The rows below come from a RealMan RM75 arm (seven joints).
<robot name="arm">
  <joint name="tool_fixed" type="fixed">
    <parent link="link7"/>
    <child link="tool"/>
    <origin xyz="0 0 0" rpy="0 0 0"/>
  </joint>
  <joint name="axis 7" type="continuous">
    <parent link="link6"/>
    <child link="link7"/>
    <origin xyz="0 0 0.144" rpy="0 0 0"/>
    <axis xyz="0 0 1"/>
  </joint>
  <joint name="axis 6" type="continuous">
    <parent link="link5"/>
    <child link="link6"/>
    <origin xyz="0 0 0" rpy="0 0 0"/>
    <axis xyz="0 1 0"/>
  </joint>
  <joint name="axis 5" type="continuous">
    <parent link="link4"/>
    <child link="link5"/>
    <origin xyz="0 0 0.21" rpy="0 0 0"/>
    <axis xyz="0 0 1"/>
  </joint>
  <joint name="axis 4" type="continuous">
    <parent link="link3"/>
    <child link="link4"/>
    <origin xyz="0 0 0" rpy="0 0 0"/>
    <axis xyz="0 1 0"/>
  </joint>
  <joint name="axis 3" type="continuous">
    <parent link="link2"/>
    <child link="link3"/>
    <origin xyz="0 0 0.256" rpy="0 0 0"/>
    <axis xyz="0 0 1"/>
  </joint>
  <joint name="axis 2" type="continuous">
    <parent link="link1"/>
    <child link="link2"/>
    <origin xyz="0 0 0" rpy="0 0 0"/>
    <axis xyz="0 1 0"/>
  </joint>
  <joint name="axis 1" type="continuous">
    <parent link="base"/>
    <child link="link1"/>
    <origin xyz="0 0 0.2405" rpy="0 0 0"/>
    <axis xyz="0 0 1"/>
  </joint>
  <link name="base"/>
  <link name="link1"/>
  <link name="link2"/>
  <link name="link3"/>
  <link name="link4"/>
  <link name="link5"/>
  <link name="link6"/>
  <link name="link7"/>
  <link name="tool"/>
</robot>
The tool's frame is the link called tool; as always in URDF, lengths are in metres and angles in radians. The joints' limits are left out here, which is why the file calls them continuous.
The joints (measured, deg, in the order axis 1, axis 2, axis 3, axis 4, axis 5, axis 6, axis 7), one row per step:
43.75 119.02 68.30 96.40 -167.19 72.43 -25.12
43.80 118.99 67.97 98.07 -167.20 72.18 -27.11
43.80 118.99 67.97 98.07 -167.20 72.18 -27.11
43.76 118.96 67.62 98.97 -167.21 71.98 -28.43
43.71 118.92 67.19 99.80 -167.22 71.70 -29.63
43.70 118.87 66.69 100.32 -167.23 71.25 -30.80
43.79 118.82 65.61 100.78 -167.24 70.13 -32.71
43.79 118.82 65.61 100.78 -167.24 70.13 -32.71
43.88 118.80 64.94 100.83 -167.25 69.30 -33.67
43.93 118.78 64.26 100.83 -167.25 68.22 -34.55
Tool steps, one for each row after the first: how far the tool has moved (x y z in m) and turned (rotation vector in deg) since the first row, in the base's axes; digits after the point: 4 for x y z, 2 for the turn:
-0.0080 -0.0038 0.0018 -0.46 -0.35 3.20
-0.0080 -0.0038 0.0018 -0.46 -0.35 3.20
-0.0119 -0.0064 0.0022 -0.83 -0.77 5.17
-0.0156 -0.0091 0.0022 -1.19 -1.15 7.08
-0.0186 -0.0113 0.0015 -1.56 -1.61 8.90
-0.0233 -0.0150 -0.0014 -2.32 -2.42 12.06
-0.0233 -0.0150 -0.0014 -2.32 -2.42 12.06
-0.0259 -0.0168 -0.0037 -2.74 -2.81 13.78
-0.0285 -0.0185 -0.0062 -3.10 -2.99 15.54

